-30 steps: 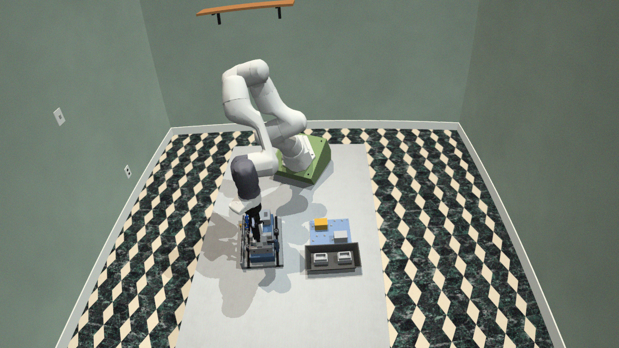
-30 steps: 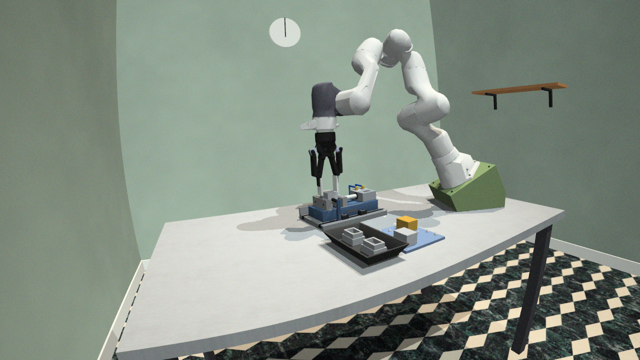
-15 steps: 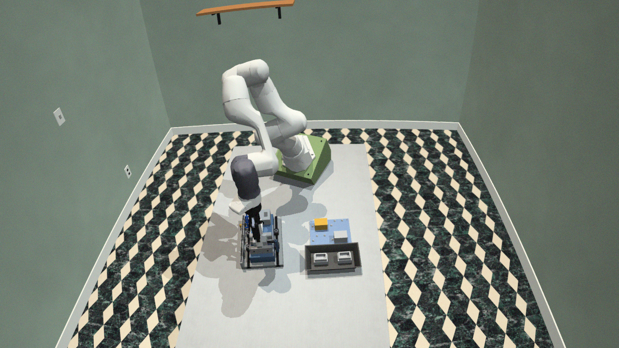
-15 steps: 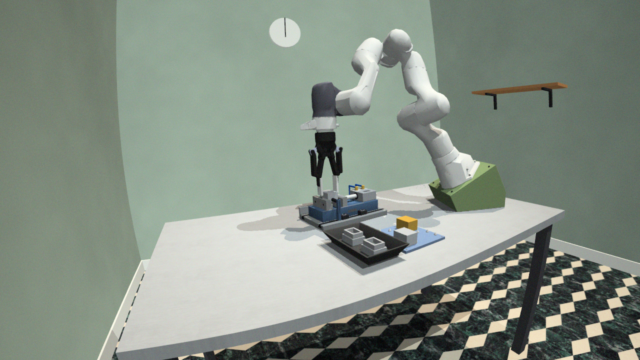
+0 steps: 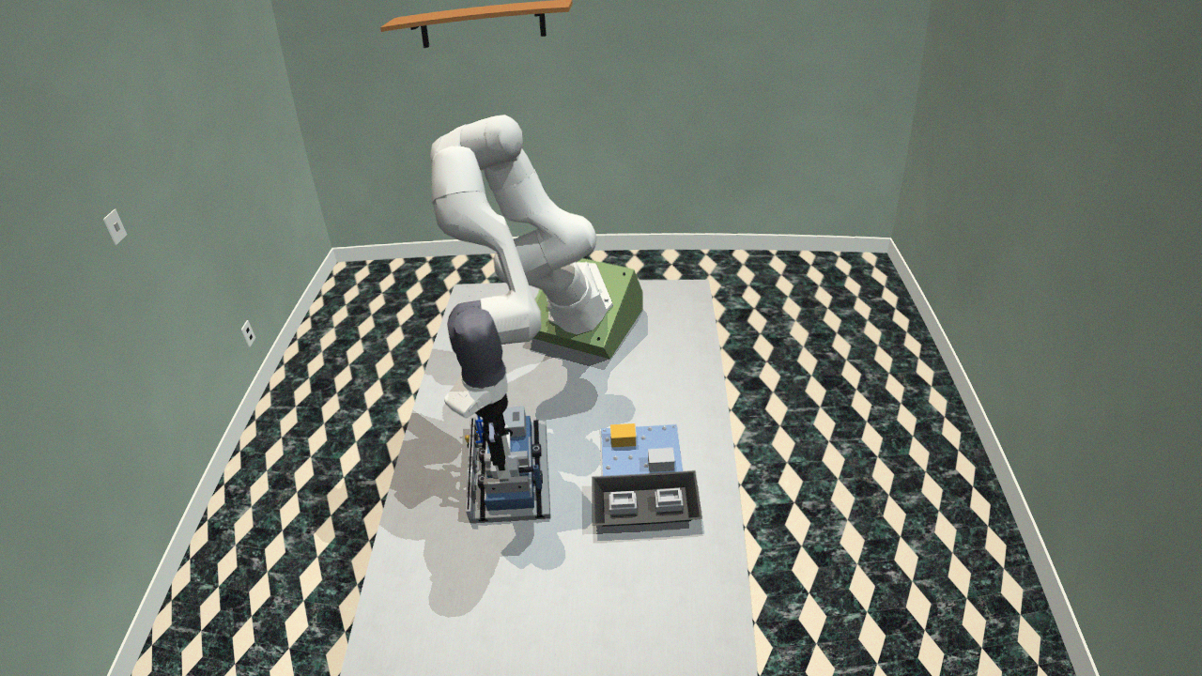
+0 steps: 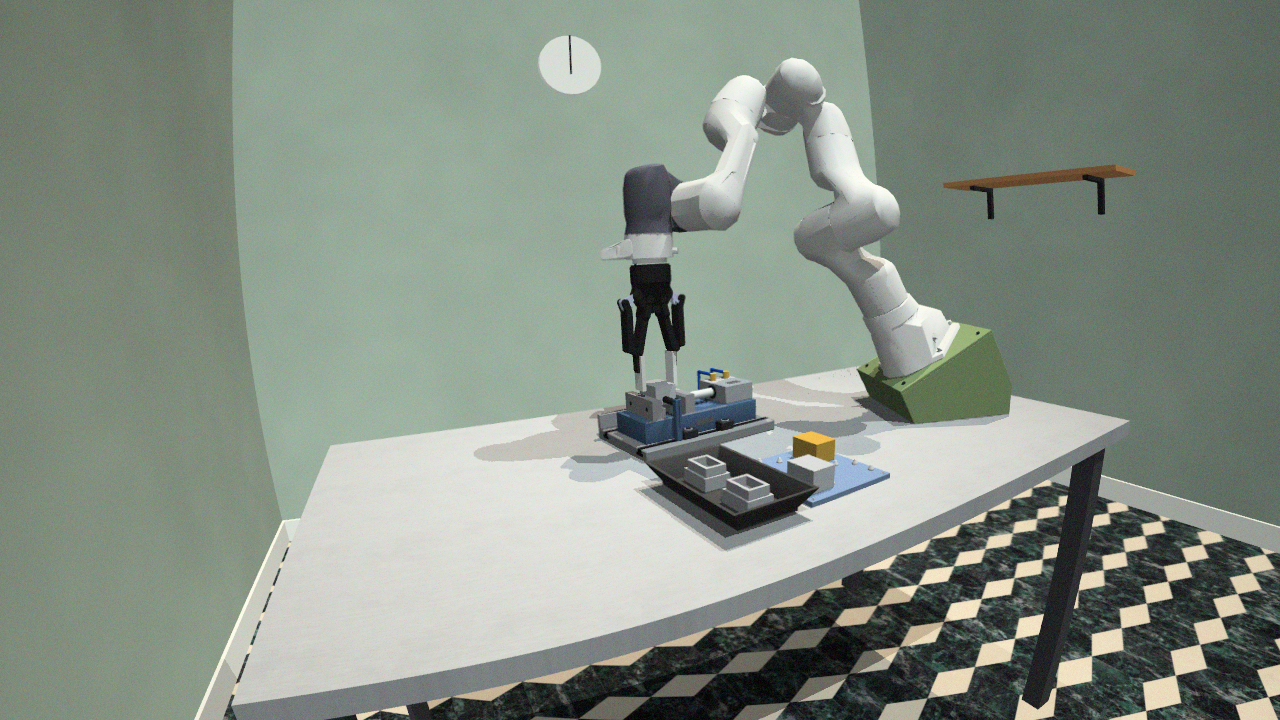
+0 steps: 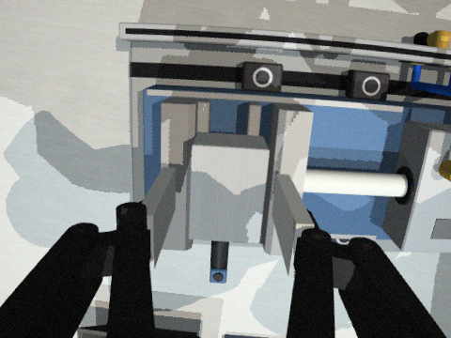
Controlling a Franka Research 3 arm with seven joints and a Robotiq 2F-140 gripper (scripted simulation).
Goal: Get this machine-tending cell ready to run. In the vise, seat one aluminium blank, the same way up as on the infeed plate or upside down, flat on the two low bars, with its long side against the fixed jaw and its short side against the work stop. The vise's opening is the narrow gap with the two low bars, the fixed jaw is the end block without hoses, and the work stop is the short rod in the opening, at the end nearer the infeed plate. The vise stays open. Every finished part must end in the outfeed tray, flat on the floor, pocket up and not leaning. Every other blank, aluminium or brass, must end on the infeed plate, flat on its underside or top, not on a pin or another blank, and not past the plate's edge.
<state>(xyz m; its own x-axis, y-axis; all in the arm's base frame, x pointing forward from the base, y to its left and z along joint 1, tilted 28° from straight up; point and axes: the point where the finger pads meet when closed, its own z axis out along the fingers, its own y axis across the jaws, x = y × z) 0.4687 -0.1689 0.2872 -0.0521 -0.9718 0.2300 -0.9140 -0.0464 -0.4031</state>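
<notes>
Right now my hand is 40 mm above the aluminium blank. Also, from my hand: hose block (160 mm behind, 10 mm to the left, 60 mm below); then white rod (90 mm behind, 60 mm below); then vise (70 mm behind, 100 mm below).
</notes>
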